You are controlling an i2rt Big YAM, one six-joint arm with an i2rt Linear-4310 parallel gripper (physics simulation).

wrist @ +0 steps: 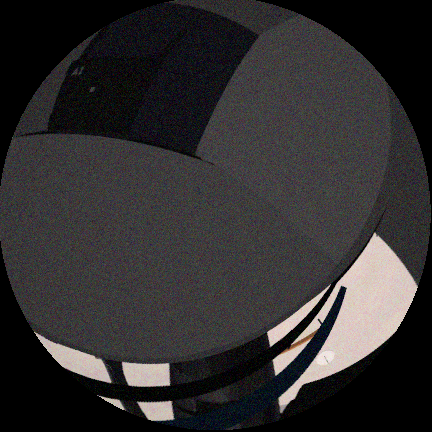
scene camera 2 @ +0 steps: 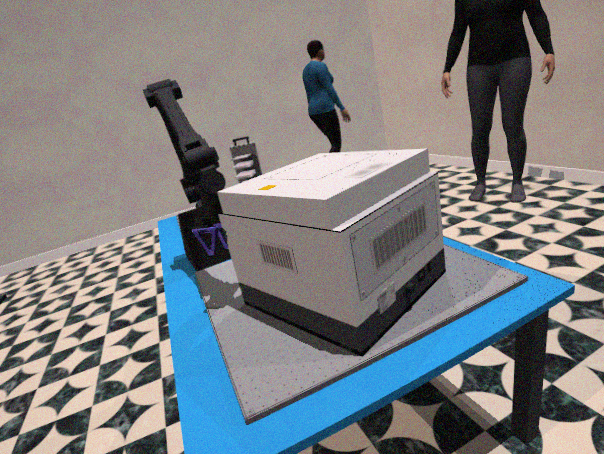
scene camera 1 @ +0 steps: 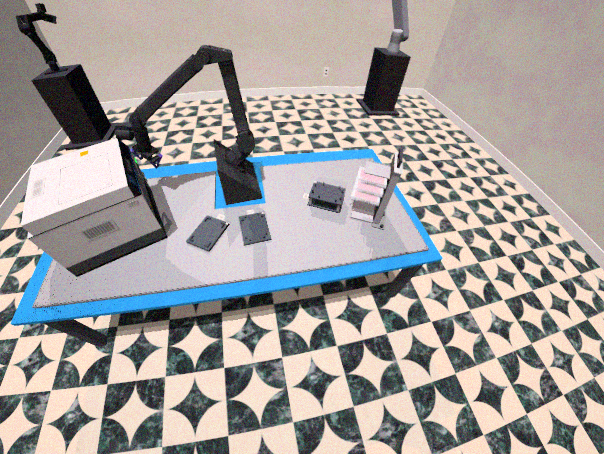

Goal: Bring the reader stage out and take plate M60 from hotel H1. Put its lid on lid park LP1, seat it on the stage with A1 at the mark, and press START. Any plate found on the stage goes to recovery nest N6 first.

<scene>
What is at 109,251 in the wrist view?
A plate reader.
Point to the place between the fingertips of my gripper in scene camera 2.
220,252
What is my gripper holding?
Nothing.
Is my gripper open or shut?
Open.
</scene>
